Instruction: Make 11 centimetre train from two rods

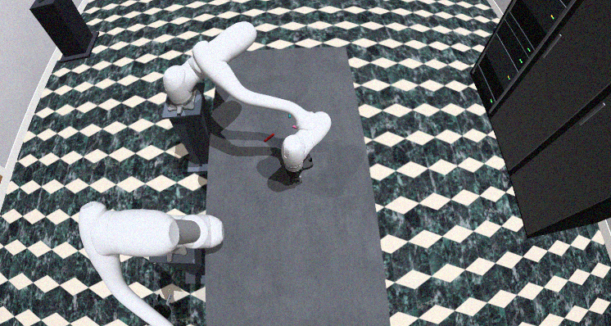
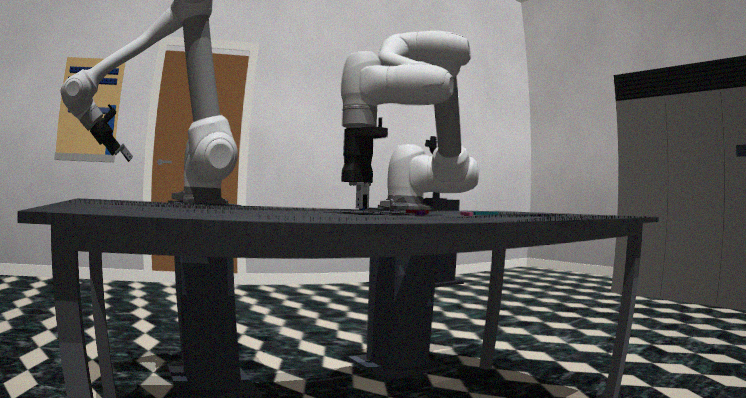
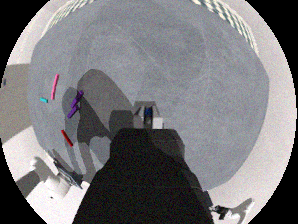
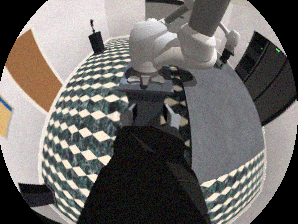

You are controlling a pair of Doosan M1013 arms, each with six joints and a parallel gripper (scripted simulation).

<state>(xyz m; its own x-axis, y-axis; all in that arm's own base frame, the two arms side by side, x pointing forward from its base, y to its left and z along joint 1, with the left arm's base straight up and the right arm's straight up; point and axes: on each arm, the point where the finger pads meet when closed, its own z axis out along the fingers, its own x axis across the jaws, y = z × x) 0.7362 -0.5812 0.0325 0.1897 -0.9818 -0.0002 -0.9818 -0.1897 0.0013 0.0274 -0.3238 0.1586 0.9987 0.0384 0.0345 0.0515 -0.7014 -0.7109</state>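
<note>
My left hand is 20 mm above the small blue rod. Also, from my left hand: red rod: 140 mm behind, 280 mm to the left, 30 mm below; turquoise rod: 10 mm behind, 450 mm to the left, 30 mm below; pink rod: 40 mm ahead, 320 mm to the left, 30 mm below.
</note>
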